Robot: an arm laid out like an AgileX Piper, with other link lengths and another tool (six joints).
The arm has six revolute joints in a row. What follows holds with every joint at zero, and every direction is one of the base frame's.
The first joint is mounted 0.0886 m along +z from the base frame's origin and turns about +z.
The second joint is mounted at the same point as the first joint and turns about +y.
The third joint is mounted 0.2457 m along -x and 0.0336 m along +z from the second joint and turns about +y.
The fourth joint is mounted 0.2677 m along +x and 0.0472 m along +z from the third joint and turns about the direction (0.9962, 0, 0.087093).
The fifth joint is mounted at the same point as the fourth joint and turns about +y.
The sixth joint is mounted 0.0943 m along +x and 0.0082 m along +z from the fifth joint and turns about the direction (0.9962, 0, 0.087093).
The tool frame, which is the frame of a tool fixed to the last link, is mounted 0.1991 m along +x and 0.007 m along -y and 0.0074 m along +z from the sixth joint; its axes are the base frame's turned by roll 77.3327, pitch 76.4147 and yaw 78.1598 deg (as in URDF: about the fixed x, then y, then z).
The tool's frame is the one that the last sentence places.
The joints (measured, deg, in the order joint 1, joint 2, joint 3, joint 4, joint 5, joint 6), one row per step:
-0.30, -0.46, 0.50, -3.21, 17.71, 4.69
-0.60, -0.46, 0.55, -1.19, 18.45, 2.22
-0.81, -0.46, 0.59, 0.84, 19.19, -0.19
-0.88, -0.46, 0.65, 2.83, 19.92, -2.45
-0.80, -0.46, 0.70, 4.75, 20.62, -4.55
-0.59, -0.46, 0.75, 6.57, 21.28, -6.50
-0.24, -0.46, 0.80, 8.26, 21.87, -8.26
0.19, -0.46, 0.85, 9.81, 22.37, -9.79
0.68, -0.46, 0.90, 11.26, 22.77, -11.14
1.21, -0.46, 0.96, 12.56, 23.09, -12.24
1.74, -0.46, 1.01, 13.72, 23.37, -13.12
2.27, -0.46, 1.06, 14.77, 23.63, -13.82
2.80, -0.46, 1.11, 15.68, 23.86, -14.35
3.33, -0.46, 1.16, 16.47, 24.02, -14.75
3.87, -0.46, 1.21, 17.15, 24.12, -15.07
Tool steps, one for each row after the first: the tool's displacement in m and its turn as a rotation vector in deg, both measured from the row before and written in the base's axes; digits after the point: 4 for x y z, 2 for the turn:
-0.0010, 0.0014, -0.0042, -0.38, 0.82, 0.41
-0.0010, 0.0022, -0.0040, -0.31, 0.79, 0.54
-0.0010, 0.0031, -0.0040, -0.19, 0.77, 0.69
-0.0010, 0.0040, -0.0037, -0.10, 0.70, 0.85
-0.0010, 0.0047, -0.0033, -0.06, 0.64, 0.97
-0.0010, 0.0053, -0.0029, 0.00, 0.55, 1.07
-0.0009, 0.0056, -0.0024, 0.08, 0.45, 1.09
-0.0009, 0.0057, -0.0019, 0.15, 0.35, 1.09
-0.0008, 0.0056, -0.0016, 0.24, 0.29, 1.04
-0.0009, 0.0054, -0.0013, 0.31, 0.25, 0.96
-0.0009, 0.0051, -0.0012, 0.37, 0.25, 0.89
-0.0009, 0.0049, -0.0011, 0.39, 0.23, 0.83
-0.0008, 0.0045, -0.0008, 0.40, 0.18, 0.76
-0.0008, 0.0043, -0.0006, 0.37, 0.13, 0.72

